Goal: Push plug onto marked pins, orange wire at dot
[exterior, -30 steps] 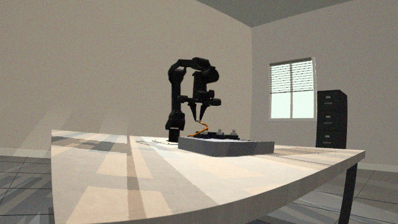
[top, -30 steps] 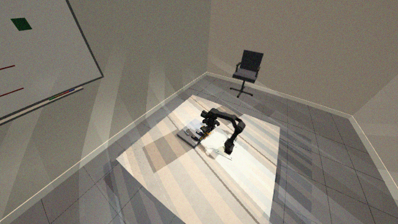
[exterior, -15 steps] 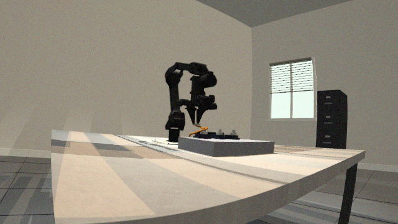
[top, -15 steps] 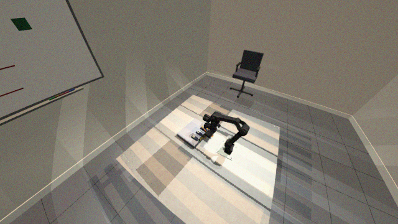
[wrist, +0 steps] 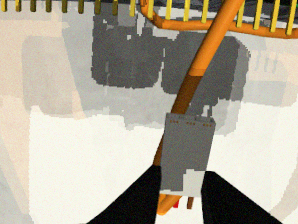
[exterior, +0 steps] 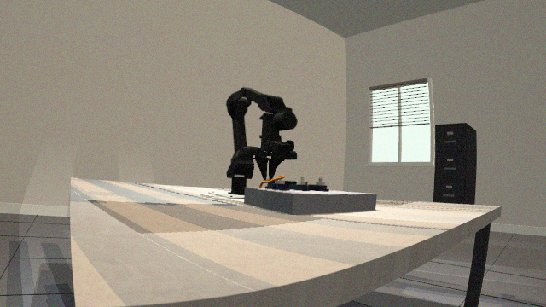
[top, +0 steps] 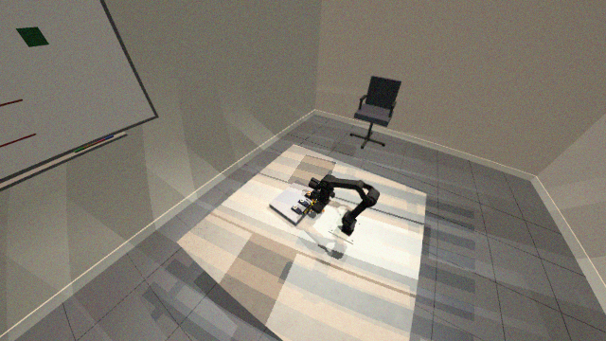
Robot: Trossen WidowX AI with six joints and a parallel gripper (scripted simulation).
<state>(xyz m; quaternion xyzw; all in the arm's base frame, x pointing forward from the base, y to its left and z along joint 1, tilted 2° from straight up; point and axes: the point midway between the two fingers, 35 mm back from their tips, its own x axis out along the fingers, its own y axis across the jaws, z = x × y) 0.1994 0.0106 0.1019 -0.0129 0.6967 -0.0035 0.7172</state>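
Now: the yellow band 80 mm ahead of my gripper tip. Round my gripper tip: grey holder (240 mm ahead, 50 mm below, 30 mm to the left); dark servo (130 mm ahead, 30 mm to the left, 20 mm below).
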